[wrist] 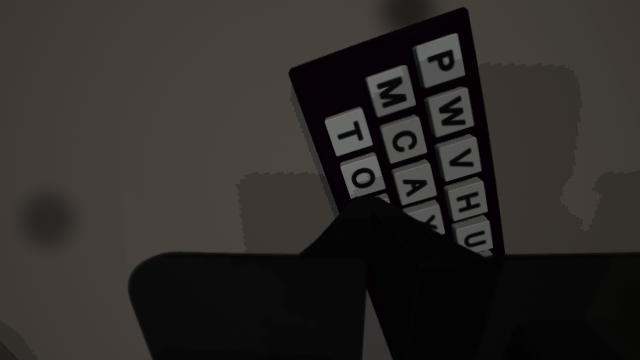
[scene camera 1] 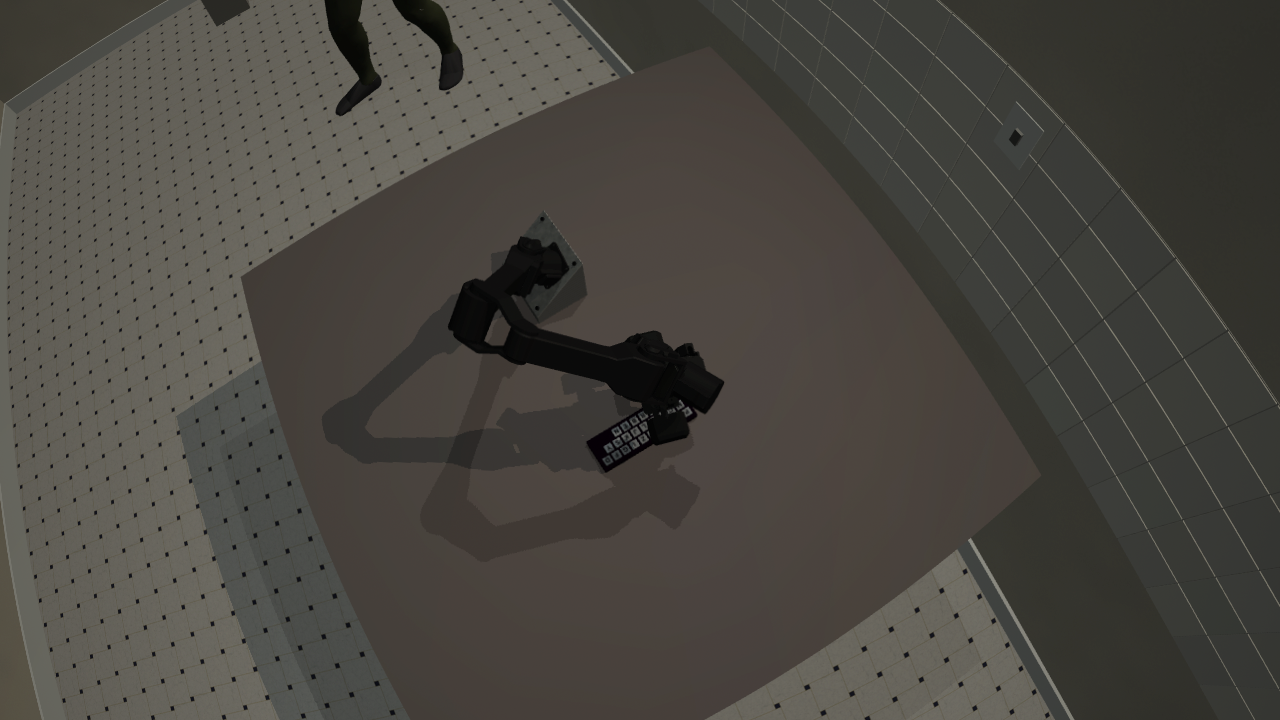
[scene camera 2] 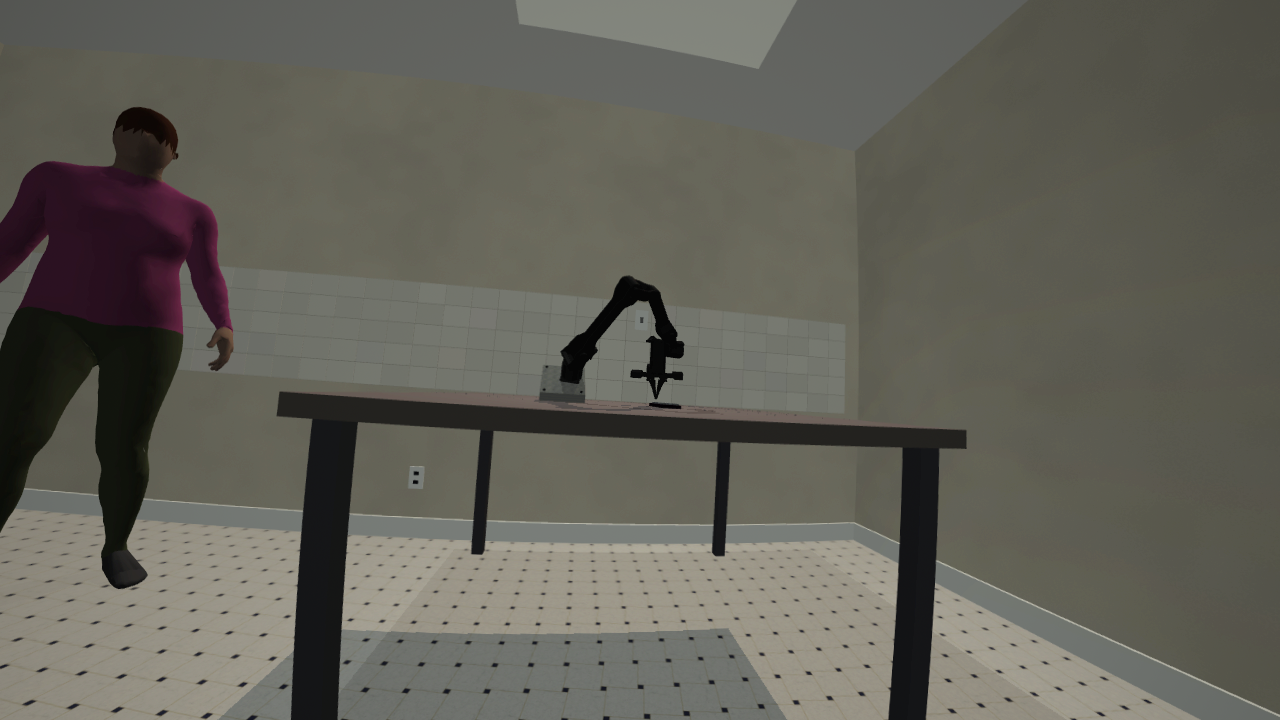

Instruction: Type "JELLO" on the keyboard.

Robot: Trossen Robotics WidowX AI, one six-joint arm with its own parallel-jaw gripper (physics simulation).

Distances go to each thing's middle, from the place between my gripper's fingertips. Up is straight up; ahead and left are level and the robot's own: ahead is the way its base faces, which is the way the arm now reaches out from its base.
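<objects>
The o key [wrist: 362,175], I notice, is 10 mm below my hand and 10 mm to the left of it.
</objects>
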